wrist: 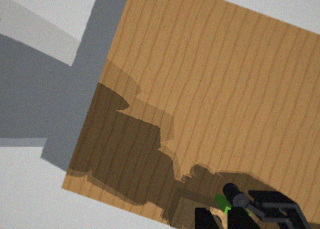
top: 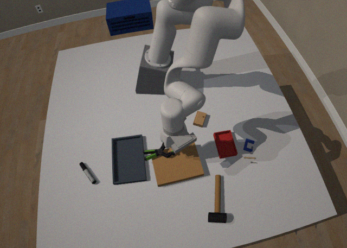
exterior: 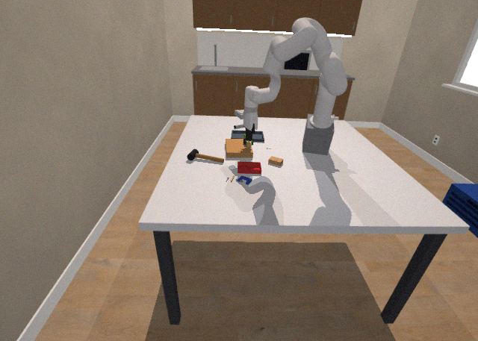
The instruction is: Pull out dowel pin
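Right now the dowel pin is 20 mm below my hand. The rest, counted from my hand: red box: 20 mm ahead, 230 mm to the left, 80 mm below; then grey tray: 20 mm behind, 210 mm to the right, 80 mm below; then small wooden block: 50 mm below.
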